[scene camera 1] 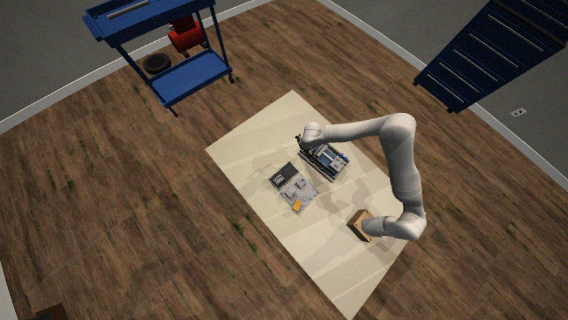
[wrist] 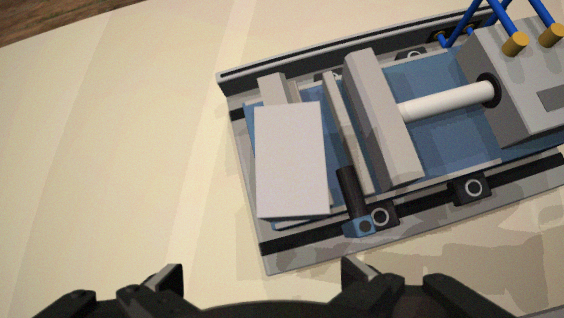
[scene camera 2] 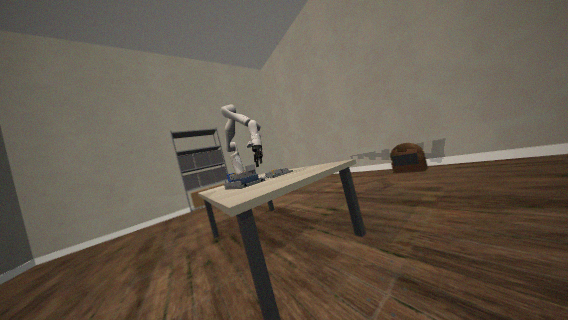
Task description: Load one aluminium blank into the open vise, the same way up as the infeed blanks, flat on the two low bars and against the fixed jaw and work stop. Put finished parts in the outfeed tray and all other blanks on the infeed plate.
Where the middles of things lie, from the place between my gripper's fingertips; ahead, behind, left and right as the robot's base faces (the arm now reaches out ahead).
My hand is 6 cm past the work stop rod (wrist: 347, 178), 4 cm to the left of it and 3 cm above it.
